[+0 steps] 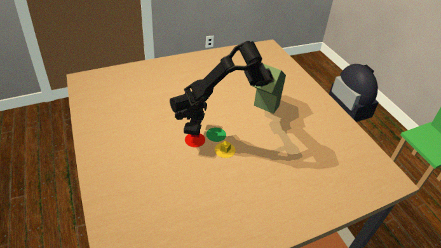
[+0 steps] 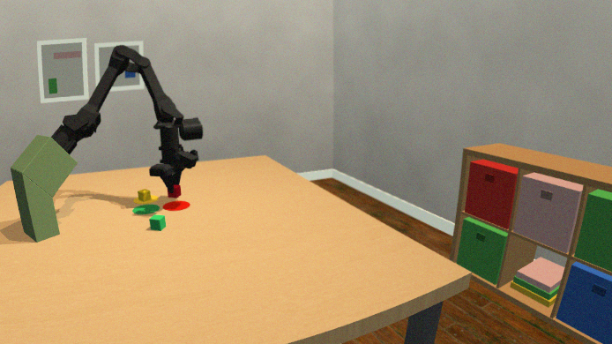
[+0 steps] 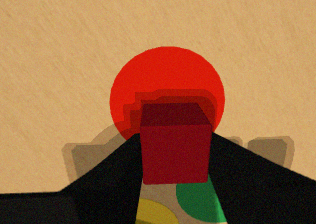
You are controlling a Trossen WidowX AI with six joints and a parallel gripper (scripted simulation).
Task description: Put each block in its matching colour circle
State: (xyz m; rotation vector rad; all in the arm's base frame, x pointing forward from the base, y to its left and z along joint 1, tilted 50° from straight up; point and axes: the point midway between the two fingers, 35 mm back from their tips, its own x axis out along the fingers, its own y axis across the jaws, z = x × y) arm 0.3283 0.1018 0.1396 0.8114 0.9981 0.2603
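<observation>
Now: the red circle 80 mm below my hand. Round my hand: green circle 90 mm behind, 40 mm to the right, 80 mm below; then red block 30 mm below; then yellow block 130 mm behind, 50 mm to the left, 70 mm below.
</observation>
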